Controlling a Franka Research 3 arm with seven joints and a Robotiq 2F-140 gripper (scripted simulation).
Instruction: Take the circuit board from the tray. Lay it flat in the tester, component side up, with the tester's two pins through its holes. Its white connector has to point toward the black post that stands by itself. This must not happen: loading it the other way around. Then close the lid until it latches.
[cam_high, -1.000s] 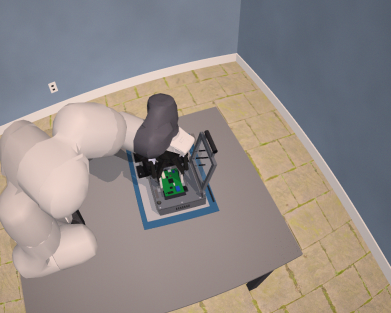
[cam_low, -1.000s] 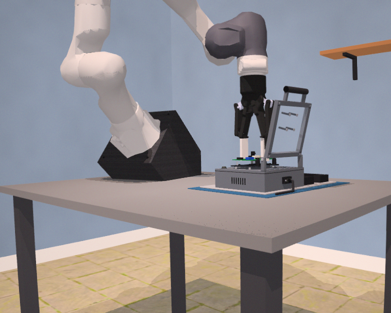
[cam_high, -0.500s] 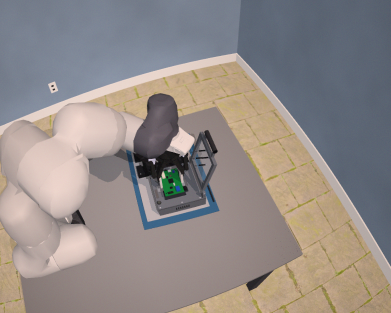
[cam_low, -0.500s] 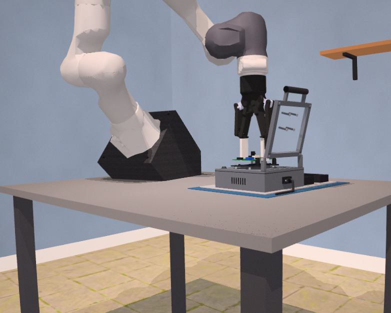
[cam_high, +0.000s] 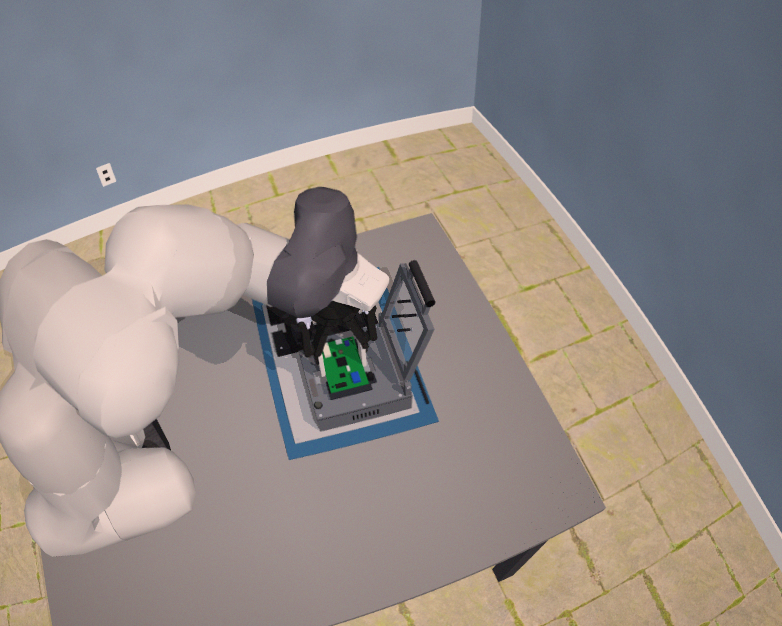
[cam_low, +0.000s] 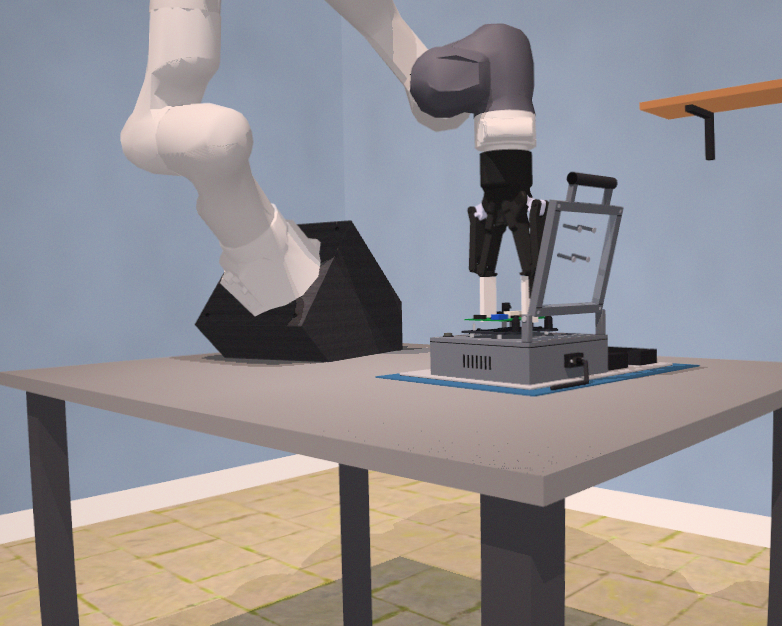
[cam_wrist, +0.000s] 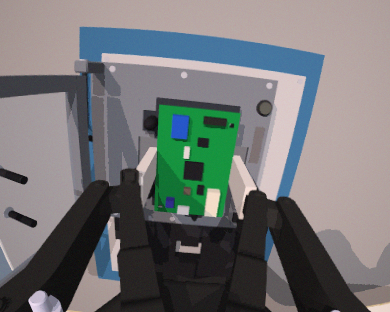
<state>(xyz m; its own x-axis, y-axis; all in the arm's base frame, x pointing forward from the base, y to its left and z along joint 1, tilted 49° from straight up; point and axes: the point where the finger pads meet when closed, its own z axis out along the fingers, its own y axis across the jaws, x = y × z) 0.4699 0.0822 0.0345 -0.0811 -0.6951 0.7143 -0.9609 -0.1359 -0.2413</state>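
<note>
The green circuit board lies 20 mm below my hand. Also, from my hand: black nest: 10 mm ahead, 10 mm to the left, 40 mm below; tester lid: 120 mm ahead, 10 mm to the right, 80 mm above.
</note>
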